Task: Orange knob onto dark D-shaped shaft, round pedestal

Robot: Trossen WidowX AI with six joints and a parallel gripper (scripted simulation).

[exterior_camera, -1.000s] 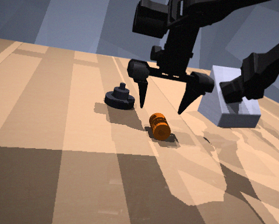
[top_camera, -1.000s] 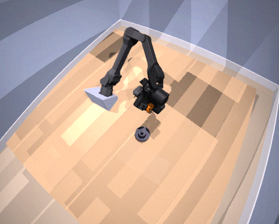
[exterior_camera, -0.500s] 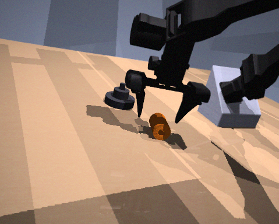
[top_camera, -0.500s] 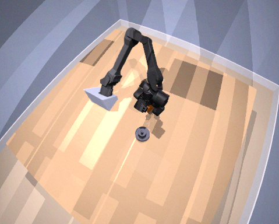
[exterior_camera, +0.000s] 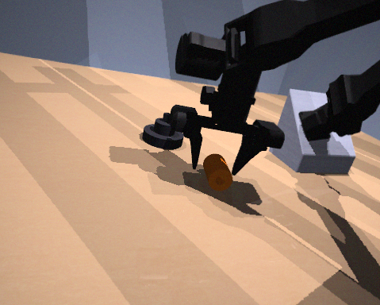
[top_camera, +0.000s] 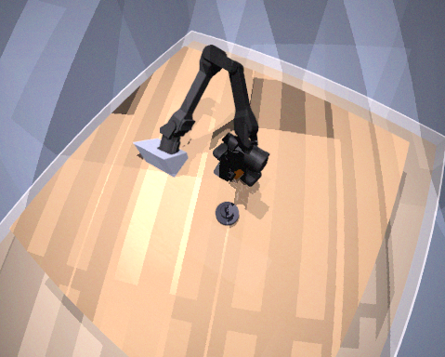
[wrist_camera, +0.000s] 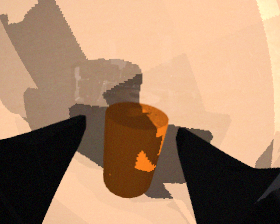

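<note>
My gripper tip is now 10 mm to the right of the orange knob and 10 mm below it. Also, from my gripper tip: dark pedestal (160 mm to the right, 30 mm ahead, 20 mm above).
</note>
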